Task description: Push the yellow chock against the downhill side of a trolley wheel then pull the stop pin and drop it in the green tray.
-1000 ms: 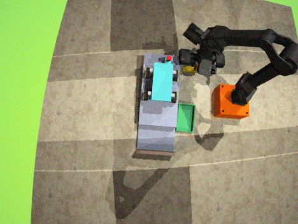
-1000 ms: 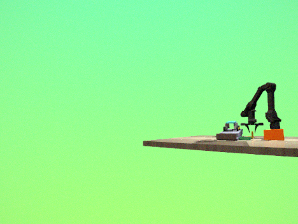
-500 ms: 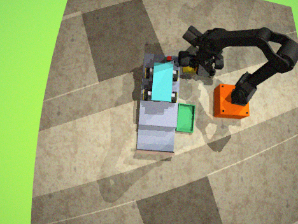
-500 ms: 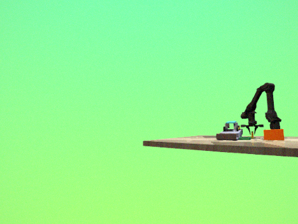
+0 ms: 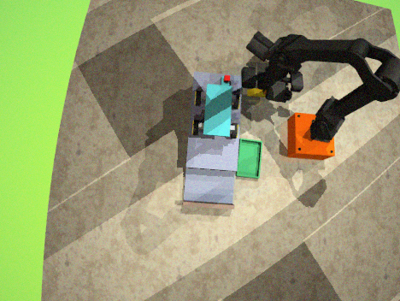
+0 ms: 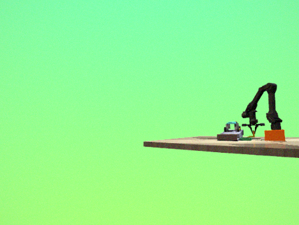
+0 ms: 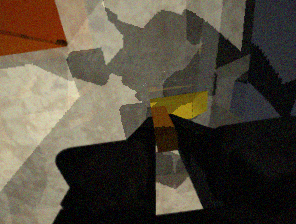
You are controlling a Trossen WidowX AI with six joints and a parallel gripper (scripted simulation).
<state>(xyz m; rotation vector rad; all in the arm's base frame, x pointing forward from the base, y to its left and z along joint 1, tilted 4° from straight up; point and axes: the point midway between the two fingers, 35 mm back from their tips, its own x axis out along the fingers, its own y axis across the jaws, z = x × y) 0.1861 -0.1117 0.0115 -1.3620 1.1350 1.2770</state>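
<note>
My gripper tip is now 2 cm short of the green tray, 23 cm to the right of it and 5 cm above it. Round my gripper tip: red-headed stop pin (14 cm ahead, 3 cm to the left, 9 cm above); yellow chock (2 cm ahead, 1 cm below); grey ramp (15 cm ahead, 14 cm to the left).
</note>
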